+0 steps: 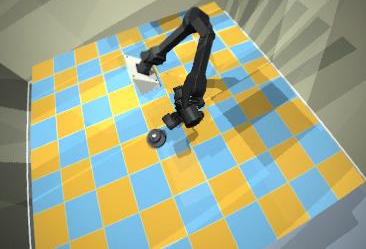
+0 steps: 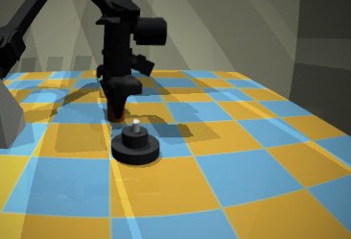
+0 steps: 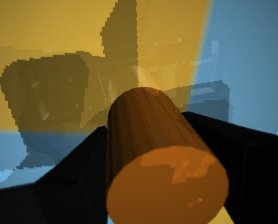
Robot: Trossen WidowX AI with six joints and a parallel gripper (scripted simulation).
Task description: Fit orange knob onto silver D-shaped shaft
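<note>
My gripper tip is now 15 cm to the left of the round pedestal, 5 cm short of it and 2 cm below it. Also, from my gripper tip: orange knob (3 cm above).
</note>
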